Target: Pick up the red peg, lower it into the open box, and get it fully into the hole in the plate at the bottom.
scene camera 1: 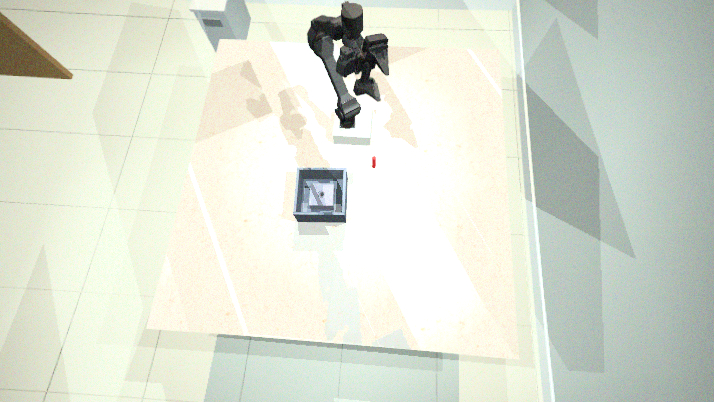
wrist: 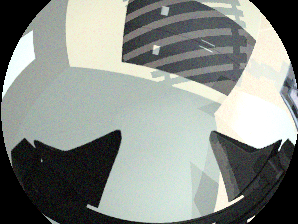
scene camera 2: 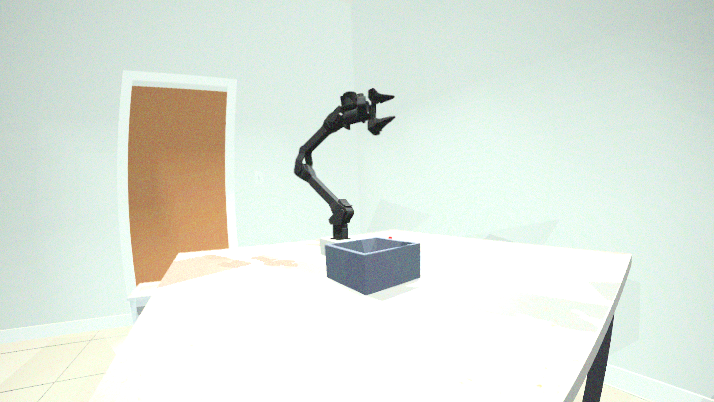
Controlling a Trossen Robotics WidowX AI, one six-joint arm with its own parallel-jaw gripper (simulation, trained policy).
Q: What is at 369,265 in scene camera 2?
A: A blue-grey box.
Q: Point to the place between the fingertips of my gripper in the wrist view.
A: At 167,136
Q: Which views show my gripper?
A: Scene camera 1, the wrist view and scene camera 2: all of them.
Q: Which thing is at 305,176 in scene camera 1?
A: A blue-grey box.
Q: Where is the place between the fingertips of my gripper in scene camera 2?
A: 394,106
